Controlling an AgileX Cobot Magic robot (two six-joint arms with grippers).
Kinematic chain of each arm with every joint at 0, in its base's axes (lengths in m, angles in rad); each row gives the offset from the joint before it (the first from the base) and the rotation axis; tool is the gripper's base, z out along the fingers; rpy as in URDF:
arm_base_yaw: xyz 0 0 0.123 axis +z
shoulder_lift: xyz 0 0 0 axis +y
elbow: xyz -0.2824 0 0.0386 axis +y
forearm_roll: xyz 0.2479 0 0.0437 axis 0.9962 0 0.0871
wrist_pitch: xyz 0 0 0 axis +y
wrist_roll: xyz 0.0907 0 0.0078 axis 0.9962 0 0.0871
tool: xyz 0 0 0 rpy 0 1.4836 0
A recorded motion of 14 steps. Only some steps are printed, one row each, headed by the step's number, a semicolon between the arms.
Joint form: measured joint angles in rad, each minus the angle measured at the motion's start. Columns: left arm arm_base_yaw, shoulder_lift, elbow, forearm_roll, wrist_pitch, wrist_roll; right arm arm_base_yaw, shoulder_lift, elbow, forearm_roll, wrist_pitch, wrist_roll.
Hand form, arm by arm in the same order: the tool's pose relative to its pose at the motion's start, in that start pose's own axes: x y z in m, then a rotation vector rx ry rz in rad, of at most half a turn. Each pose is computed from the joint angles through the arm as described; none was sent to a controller.
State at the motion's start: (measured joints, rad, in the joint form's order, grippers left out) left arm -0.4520 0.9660 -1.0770 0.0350 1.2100 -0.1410; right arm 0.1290 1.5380 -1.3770 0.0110 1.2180 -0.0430
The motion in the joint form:
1: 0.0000 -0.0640 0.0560 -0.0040 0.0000 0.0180; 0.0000 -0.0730 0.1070 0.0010 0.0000 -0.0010
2: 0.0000 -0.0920 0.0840 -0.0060 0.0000 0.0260; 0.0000 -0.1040 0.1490 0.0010 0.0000 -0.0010
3: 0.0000 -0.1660 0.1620 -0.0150 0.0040 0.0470; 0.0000 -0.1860 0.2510 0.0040 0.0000 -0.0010
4: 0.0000 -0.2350 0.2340 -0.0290 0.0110 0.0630; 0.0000 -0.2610 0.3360 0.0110 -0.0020 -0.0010
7: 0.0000 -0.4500 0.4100 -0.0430 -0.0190 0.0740; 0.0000 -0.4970 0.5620 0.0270 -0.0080 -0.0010
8: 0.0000 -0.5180 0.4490 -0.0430 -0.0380 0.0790; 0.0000 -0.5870 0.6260 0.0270 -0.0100 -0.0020
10: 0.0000 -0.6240 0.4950 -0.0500 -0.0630 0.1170; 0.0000 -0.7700 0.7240 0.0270 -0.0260 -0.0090
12: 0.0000 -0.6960 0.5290 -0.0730 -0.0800 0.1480; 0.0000 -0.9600 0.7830 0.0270 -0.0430 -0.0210
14: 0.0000 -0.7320 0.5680 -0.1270 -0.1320 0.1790; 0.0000 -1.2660 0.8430 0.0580 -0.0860 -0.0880
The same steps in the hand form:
1: 0.0168 0.0019 -0.0030 0.0047 -0.0074 0.0163; 0.0250 0.0011 0.0011 -0.0023 0.0339 -0.0003
2: 0.0248 0.0028 -0.0031 0.0065 -0.0072 0.0236; 0.0353 0.0015 0.0012 -0.0027 0.0449 -0.0002
3: 0.0468 0.0048 -0.0013 0.0139 0.0016 0.0416; 0.0614 0.0027 0.0003 -0.0063 0.0648 0.0012
4: 0.0674 0.0062 0.0015 0.0259 0.0129 0.0529; 0.0840 0.0042 -0.0007 -0.0130 0.0725 0.0040
7: 0.1177 0.0113 0.0071 0.0458 -0.0545 0.0579; 0.1487 0.0082 -0.0032 -0.0272 0.0559 0.0099
8: 0.1295 0.0128 0.0071 0.0502 -0.1024 0.0621; 0.1694 0.0090 -0.0052 -0.0262 0.0279 0.0083
10: 0.1460 0.0144 0.0050 0.0614 -0.1876 0.0963; 0.2045 0.0104 -0.0109 -0.0222 -0.0731 -0.0004
12: 0.1573 0.0140 0.0054 0.0837 -0.2421 0.1190; 0.2340 0.0116 -0.0203 -0.0149 -0.2211 -0.0151
14: 0.1619 0.0101 0.0105 0.1327 -0.2896 0.1292; 0.2762 0.0159 -0.0334 -0.0150 -0.5121 -0.0796

